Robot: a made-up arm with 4 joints.
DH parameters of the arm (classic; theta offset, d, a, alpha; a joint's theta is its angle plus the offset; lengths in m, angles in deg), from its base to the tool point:
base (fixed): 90 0.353 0.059 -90
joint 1: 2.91 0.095 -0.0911 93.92
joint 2: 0 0.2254 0.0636 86.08
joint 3: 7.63 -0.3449 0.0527 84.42
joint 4: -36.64 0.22 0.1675 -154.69
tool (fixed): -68.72 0.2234 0 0
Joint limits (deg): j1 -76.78..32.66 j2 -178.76..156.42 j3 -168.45..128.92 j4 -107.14..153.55
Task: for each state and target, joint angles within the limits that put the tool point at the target. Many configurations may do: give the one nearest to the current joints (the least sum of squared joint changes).
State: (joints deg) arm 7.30 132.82 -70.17 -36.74
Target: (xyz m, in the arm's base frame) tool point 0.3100 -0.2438 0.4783
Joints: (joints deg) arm 23.89 156.42 -91.13 -38.65
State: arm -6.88 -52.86 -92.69 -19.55
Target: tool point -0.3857 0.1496 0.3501
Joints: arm -10.19 -32.99 -109.53 2.59
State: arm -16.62 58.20 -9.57 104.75
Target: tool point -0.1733 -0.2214 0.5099
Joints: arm -16.92 71.83 -9.77 118.98
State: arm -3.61 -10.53 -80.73 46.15
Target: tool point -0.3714 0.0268 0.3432
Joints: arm -3.99 6.66 -88.22 25.16
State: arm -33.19 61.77 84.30 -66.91
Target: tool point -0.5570 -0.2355 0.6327
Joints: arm 7.11 38.17 82.69 -98.10
